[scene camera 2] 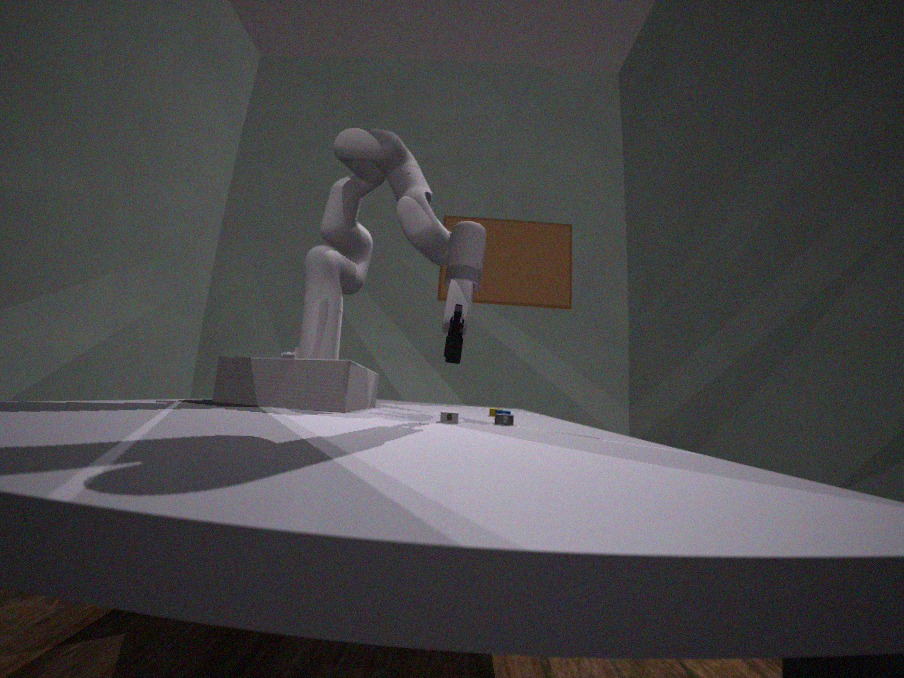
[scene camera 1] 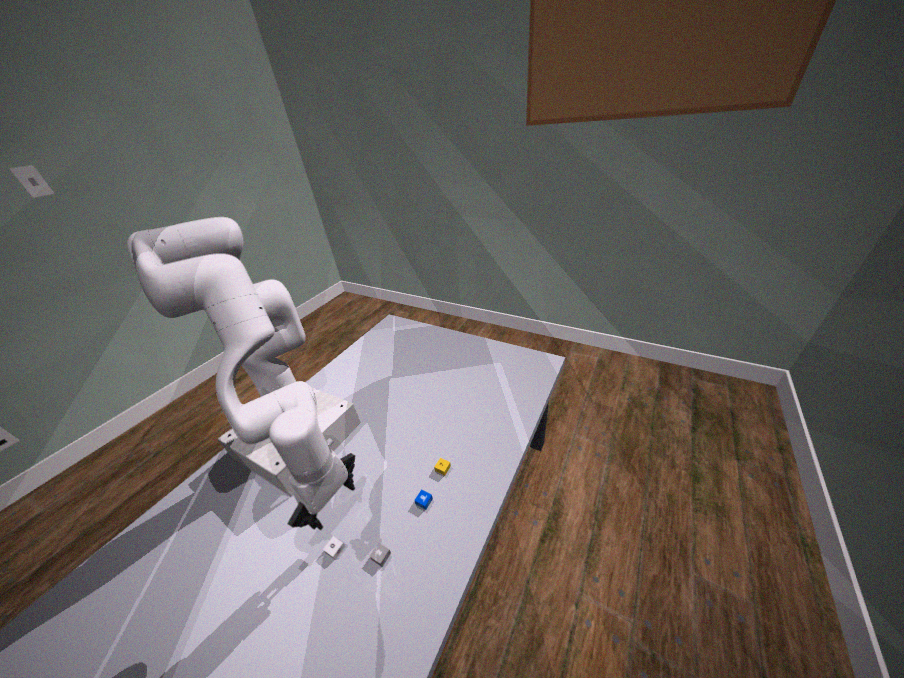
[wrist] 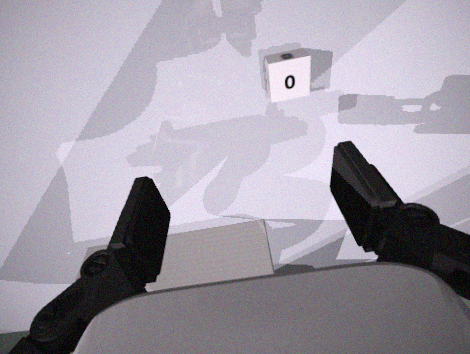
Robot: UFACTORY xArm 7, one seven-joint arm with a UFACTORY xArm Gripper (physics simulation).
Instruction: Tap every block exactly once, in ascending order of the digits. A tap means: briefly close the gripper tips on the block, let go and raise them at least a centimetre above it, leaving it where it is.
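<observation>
The white block (scene camera 1: 332,546) (scene camera 2: 449,418) (wrist: 289,80) lies on the table and shows a 0 in the wrist view. The grey block (scene camera 1: 379,555) (scene camera 2: 503,419) lies near it; its digit is too small to read. The blue block (scene camera 1: 423,499) (scene camera 2: 503,412) and the yellow block (scene camera 1: 441,466) (scene camera 2: 494,412) lie farther along the table; their digits are too small to read surely. My gripper (scene camera 1: 326,498) (scene camera 2: 452,361) (wrist: 244,180) is open and empty, well above the table, on the arm base's side of the white block. In the wrist view the white block shows beyond the fingertips.
The arm's base box (scene camera 1: 266,467) (scene camera 2: 284,383) (wrist: 220,255) stands on the table (scene camera 1: 438,394) (scene camera 2: 452,503). The table's long edge runs beyond the blue and yellow blocks, with wooden floor (scene camera 1: 657,525) past it. Arm shadows fall across the table.
</observation>
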